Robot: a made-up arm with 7 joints. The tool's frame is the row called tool.
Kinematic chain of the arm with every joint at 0, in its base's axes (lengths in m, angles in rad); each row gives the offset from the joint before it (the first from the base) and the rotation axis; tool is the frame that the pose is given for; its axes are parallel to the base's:
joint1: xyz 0 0 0.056 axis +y
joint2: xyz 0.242 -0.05 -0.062 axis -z
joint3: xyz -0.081 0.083 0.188 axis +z
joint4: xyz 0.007 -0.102 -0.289 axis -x
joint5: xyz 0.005 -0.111 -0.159 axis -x
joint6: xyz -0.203 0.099 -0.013 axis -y
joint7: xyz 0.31 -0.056 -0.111 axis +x
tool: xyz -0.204 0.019 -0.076
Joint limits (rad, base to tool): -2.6..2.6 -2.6..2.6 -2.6..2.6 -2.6..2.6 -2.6..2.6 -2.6..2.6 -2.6..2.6
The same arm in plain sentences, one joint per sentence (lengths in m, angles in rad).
The arm has seven revolute joints in a row. What follows holds with every joint at zero, and every direction is one of the base frame's.
Joint 1 is mounted 0.056 m along +z from the base frame's origin and rotates about +y, from -2.6 to 2.6 rad.
Joint 2 is mounted 0.242 m along +x and 0.05 m along -y and 0.062 m along -z from joint 1 and rotates about -z, from -2.6 to 2.6 rad.
Joint 3 is mounted 0.081 m along -x and 0.083 m along +y and 0.188 m along +z from joint 2 and rotates about +z, from -2.6 to 2.6 rad.
Joint 4 is mounted 0.007 m along +x and 0.102 m along -y and 0.289 m along -z from joint 3 and rotates about -x, from -2.6 to 2.6 rad.
Joint 5 is mounted 0.005 m along +x and 0.111 m along -y and 0.159 m along -z from joint 4 and rotates about -x, from -2.6 to 2.6 rad.
Joint 6 is mounted 0.203 m along -x and 0.099 m along +y and 0.013 m along -z from joint 5 and rotates about -y, from -2.6 to 2.6 rad.
Joint 7 is mounted 0.31 m along +x and 0.056 m along -y and 0.111 m along -z from joint 6 and rotates about +x, from -2.6 to 2.6 rad.
The tool frame, which is the frame that the pose is given for, is mounted 0.204 m along -x and 0.019 m along +y and 0.076 m along -z from joint 7; its axes are parallel to the base frame's.

